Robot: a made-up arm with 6 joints. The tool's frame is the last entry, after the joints.
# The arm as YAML. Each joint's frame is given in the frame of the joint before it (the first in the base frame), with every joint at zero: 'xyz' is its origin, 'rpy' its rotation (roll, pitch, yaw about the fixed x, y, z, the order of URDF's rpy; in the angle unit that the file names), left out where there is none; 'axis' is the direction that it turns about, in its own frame. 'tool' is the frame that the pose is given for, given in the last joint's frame.
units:
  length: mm
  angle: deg
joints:
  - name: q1
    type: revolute
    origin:
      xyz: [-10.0, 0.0, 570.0]
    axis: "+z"
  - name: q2
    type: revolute
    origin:
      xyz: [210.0, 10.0, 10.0]
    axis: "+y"
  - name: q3
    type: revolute
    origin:
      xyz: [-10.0, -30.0, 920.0]
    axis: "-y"
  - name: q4
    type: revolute
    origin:
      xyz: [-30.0, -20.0, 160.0]
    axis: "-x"
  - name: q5
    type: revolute
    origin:
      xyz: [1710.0, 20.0, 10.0]
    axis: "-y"
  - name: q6
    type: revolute
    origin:
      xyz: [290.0, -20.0, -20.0]
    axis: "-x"
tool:
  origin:
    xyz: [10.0, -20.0, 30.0]
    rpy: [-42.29, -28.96, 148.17]
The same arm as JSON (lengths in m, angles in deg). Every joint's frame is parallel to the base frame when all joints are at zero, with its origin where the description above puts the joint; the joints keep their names.
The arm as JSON. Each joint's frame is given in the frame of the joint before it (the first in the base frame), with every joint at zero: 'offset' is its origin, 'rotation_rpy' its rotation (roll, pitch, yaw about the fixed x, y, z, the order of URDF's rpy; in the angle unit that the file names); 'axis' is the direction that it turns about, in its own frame. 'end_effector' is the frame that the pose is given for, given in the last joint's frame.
{"length_unit": "m", "angle_unit": "deg", "chain": [
  {"id": "q1", "offset": [-0.01, 0.0, 0.57], "rotation_rpy": [0.0, 0.0, 0.0], "axis": "+z"},
  {"id": "q2", "offset": [0.21, 0.01, 0.01], "rotation_rpy": [0.0, 0.0, 0.0], "axis": "+y"},
  {"id": "q3", "offset": [-0.01, -0.03, 0.92], "rotation_rpy": [0.0, 0.0, 0.0], "axis": "-y"},
  {"id": "q4", "offset": [-0.03, -0.02, 0.16], "rotation_rpy": [0.0, 0.0, 0.0], "axis": "-x"},
  {"id": "q5", "offset": [1.71, 0.02, 0.01], "rotation_rpy": [0.0, 0.0, 0.0], "axis": "-y"},
  {"id": "q6", "offset": [0.29, -0.02, -0.02], "rotation_rpy": [0.0, 0.0, 0.0], "axis": "-x"}
], "end_effector": {"offset": [0.01, -0.02, 0.03], "rotation_rpy": [-42.29, -28.96, 148.17]}}

